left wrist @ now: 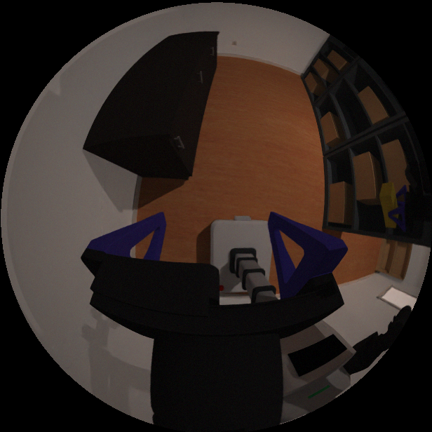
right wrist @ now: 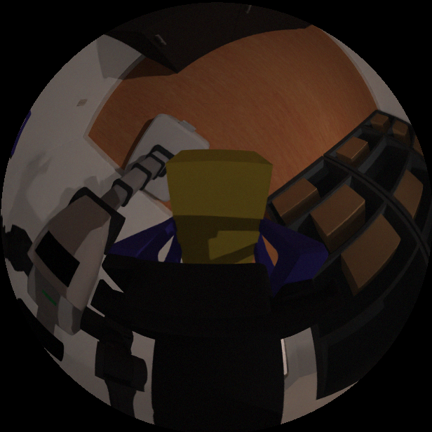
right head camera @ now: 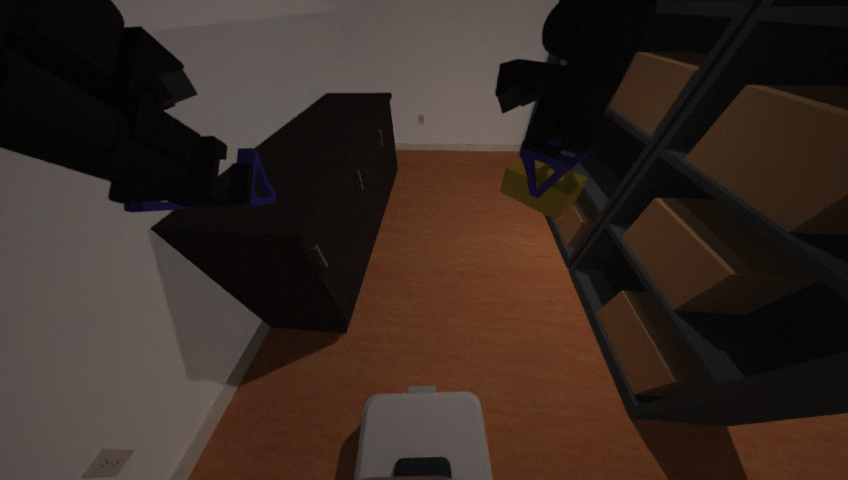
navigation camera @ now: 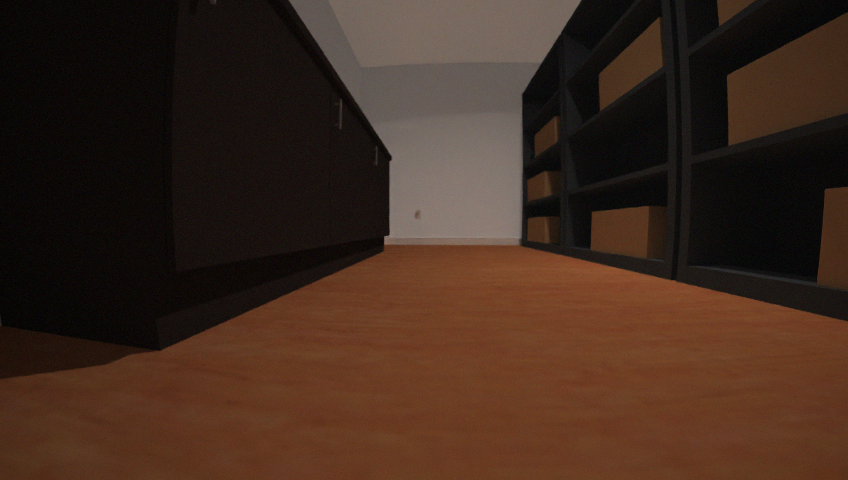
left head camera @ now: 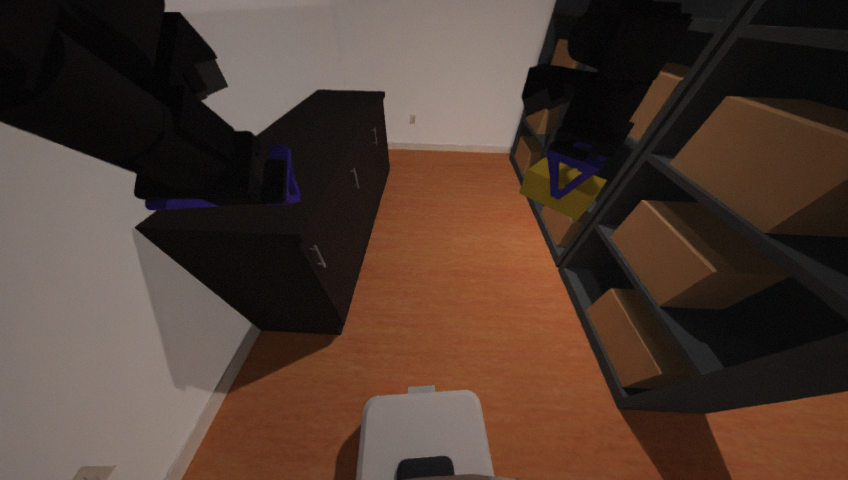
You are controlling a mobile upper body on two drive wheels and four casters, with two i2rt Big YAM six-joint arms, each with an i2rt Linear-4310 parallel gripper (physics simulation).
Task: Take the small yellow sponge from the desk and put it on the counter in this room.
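Frame: origin at the left arm's base, x ahead, y left, z up, level; metres.
Seen in the pictures: left gripper, fingertip midpoint: (right head camera: 241, 200) (left head camera: 263, 199); right gripper, fingertip midpoint: (right head camera: 543, 187) (left head camera: 562, 189).
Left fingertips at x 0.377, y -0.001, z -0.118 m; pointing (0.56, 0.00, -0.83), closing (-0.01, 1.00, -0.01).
Pixels of each thing's middle, then the offset from my left fingertips to it. "spot": a spot on its surface instead.
- yellow sponge at the middle of its body: (right head camera: 540, 185) (left head camera: 560, 187) 0.038 m ahead, 0.447 m right, 0.016 m down
- dark shelf unit at a spot on its surface: (right head camera: 773, 380) spot: 0.134 m back, 1.268 m right, 0.598 m down
The yellow sponge (left head camera: 574, 203) (right head camera: 558, 205) (left wrist: 388, 206) (right wrist: 219, 190) is a block held in the air by my right gripper (left head camera: 562, 184) (right head camera: 538, 184) (right wrist: 217, 217), which is shut on it. In the head camera views it appears in front of the shelves, across the aisle from the counter. The dark counter (left head camera: 333, 136) (right head camera: 339, 136) (left wrist: 145, 95) (right wrist: 210, 40) (navigation camera: 255, 154) has a flat top and handled doors and stands along the left wall. My left gripper (left head camera: 229, 202) (right head camera: 201, 205) (left wrist: 216, 217) is open and empty; in the head views it overlaps the counter's near end. The desk does not show.
A dark shelf unit (left head camera: 767, 371) (right head camera: 773, 380) (navigation camera: 675, 148) with several brown boxes (left head camera: 660, 255) (right head camera: 675, 255) (navigation camera: 621, 230) stands along the right. An orange wood floor aisle (left head camera: 452, 267) (navigation camera: 464, 356) runs between counter and shelves to the far wall (navigation camera: 458, 148). My white base (left head camera: 425, 425) (right head camera: 422, 425) is at the bottom.
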